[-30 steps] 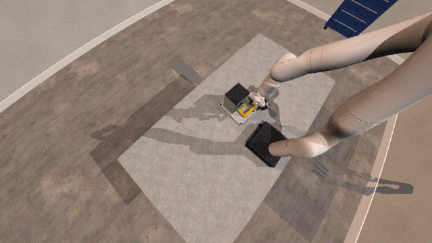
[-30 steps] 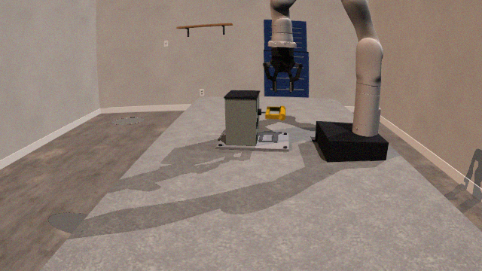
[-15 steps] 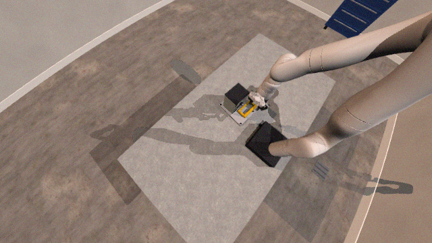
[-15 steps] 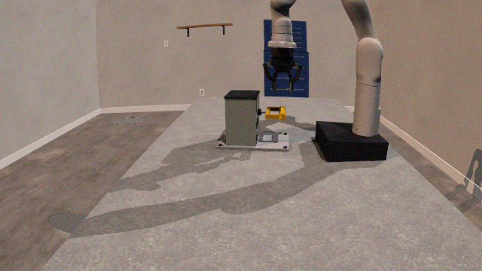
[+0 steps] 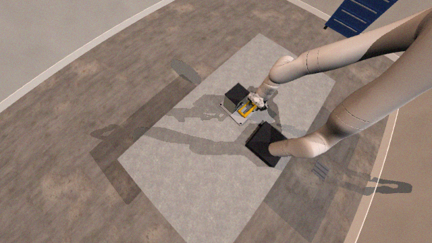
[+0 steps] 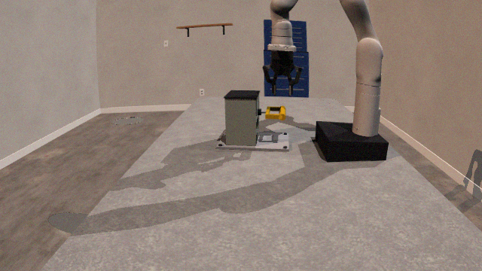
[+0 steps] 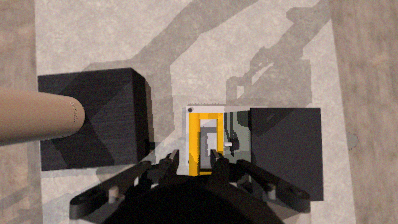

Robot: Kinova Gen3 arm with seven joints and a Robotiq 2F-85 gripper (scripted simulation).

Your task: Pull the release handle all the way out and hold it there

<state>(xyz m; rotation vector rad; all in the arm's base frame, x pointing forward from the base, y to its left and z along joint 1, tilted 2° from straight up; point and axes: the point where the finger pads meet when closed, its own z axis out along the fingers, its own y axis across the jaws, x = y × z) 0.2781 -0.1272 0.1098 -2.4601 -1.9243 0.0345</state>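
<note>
The pale base plate lies 180 mm below my hand, 90 mm ahead of it and 20 mm to the right of it.
</note>
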